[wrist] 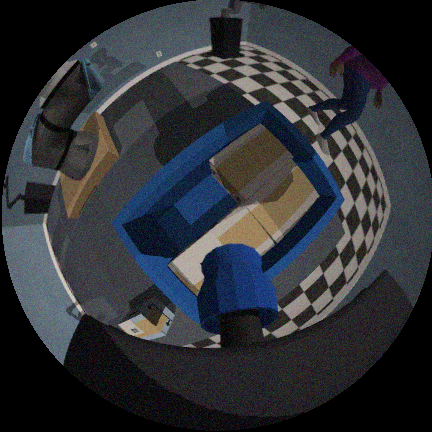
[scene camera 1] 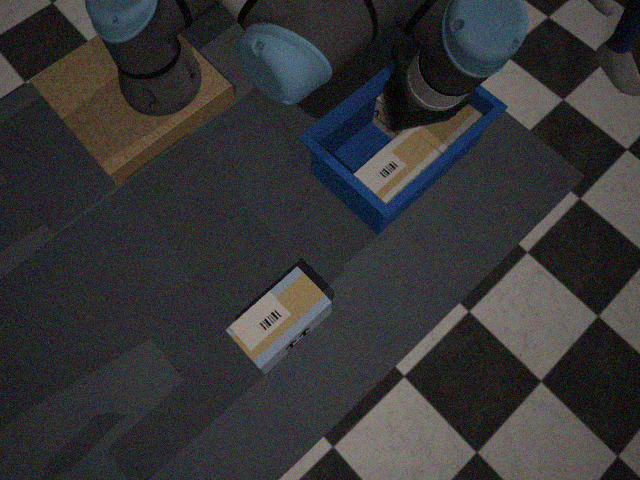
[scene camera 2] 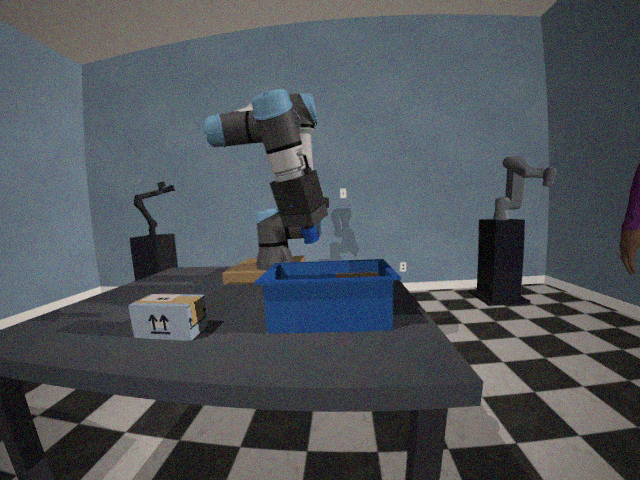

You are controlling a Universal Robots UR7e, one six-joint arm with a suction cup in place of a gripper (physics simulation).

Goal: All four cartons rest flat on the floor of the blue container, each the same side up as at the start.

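Places are measured from the arm's base along level axes (x ahead, y left, z up), in metres.
Pixels of known places: end effector, tool point: [wrist: 231, 268] [scene camera 2: 311, 240]; arm's base, origin of the base link: [wrist: 83, 156] [scene camera 1: 162, 82].
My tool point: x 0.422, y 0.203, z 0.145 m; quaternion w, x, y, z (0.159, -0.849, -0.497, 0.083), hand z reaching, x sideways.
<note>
Ahead of a thing's pixels: the offset from my tool point to its top centre. "spot": to the spot under its first point.
One carton with a tan top, white label and up arrows {spot: dx +0.075, dy -0.292, dz -0.115 m} [scene camera 1: 297, 297] [scene camera 2: 178, 325] [wrist: 144, 325] sits flat on the table, outside the blue container {dx -0.020, dy +0.033, dz -0.074 m} [scene camera 1: 343, 186] [scene camera 2: 329, 304] [wrist: 180, 169]. Three cartons lie in the container, tan tops up: a barcoded one {dx +0.020, dy -0.025, dz -0.103 m} [scene camera 1: 369, 173] [wrist: 240, 231], one end to end with it {dx +0.016, dy +0.105, dz -0.104 m} [scene camera 1: 450, 131] [wrist: 282, 212], and one beside that {dx -0.064, dy +0.106, dz -0.104 m} [scene camera 1: 381, 117] [wrist: 250, 160] along the opposite long wall. The container's left inner part shows bare blue floor. My blue suction cup [scene camera 2: 310, 236] [wrist: 232, 257] is off, tilted and empty above the container; scene camera 1 hides it behind my wrist.
My arm's base stands on a wooden block [scene camera 1: 82, 108] [scene camera 2: 240, 276] [wrist: 104, 155] at the back left of the container. Two other arms on dark pedestals [scene camera 2: 155, 253] [scene camera 2: 500, 258] stand beyond the table. A person [wrist: 352, 92] stands beyond the table.
</note>
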